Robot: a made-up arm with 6 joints.
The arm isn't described. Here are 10 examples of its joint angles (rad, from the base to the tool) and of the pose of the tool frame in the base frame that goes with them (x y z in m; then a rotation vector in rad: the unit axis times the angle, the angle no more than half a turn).
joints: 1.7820 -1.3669 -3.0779 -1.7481 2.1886 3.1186
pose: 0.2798 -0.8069 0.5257 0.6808 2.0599 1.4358
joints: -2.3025 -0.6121 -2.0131 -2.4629 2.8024 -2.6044
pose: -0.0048 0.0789 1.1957 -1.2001 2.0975 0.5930
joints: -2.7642 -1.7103 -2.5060 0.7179 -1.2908 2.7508
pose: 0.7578 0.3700 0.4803 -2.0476 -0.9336 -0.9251
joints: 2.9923 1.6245 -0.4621 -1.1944 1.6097 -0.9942
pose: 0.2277 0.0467 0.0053 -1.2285 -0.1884 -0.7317
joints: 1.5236 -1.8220 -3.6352 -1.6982 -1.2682 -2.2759
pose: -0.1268 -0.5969 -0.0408 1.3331 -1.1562 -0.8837
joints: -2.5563 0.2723 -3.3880 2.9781 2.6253 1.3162
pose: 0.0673 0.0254 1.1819 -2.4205 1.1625 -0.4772
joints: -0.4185 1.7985 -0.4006 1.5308 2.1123 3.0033
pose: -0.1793 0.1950 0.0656 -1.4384 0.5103 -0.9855
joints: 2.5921 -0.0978 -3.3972 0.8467 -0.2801 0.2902
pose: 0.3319 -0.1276 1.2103 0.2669 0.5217 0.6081
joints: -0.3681 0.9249 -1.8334 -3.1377 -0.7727 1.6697
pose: 0.6749 -0.2599 0.2096 2.5844 1.5866 0.1284
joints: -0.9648 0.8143 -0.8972 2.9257 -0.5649 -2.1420
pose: 0.1708 -0.2842 -0.0051 1.9045 -2.2888 -0.7258
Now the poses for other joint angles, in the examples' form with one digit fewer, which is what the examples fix.
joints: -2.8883 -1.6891 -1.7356 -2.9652 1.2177 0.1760
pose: 0.630 0.173 0.977 -1.861 -0.181 -1.910
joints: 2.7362 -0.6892 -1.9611 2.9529 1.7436 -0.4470
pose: 0.047 -0.039 1.292 1.500 -0.186 1.840
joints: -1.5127 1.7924 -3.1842 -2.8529 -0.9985 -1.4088
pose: 0.077 -0.805 0.205 0.296 2.770 -0.509
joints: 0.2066 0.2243 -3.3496 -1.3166 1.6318 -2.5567
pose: 0.049 -0.076 1.285 1.230 1.103 -0.414
